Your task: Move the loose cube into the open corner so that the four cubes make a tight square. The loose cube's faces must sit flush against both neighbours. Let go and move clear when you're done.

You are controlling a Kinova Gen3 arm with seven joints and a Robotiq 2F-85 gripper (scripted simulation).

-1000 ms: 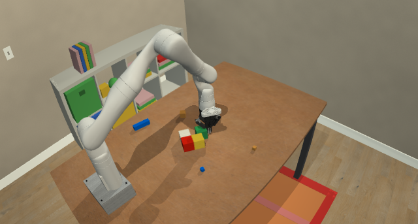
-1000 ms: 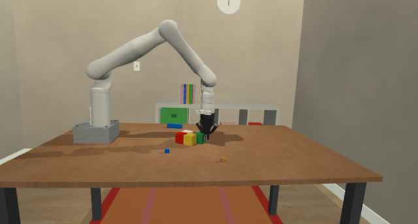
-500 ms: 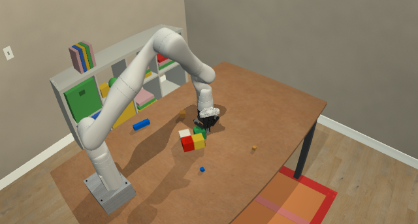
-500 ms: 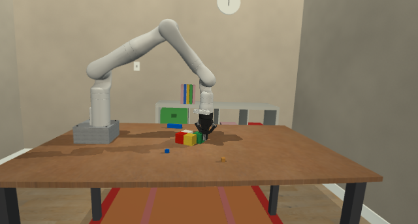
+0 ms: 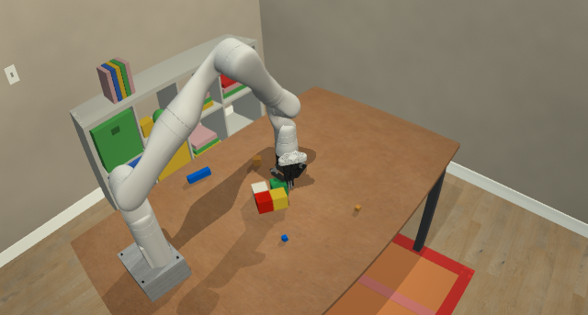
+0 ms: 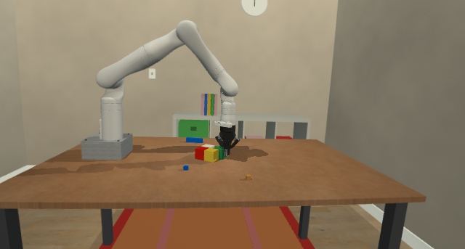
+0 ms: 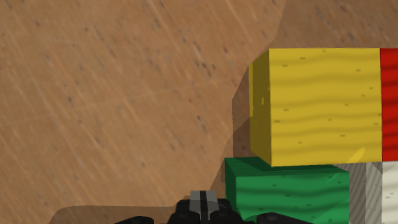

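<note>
Right now the yellow cube is 70 mm behind my hand, 30 mm to the right of it and 10 mm below it. Round my hand: green cube (40 mm behind, 20 mm to the left, 10 mm below); then red cube (120 mm behind, 10 mm below); then white cube (100 mm behind, 40 mm to the left, 10 mm below).
</note>
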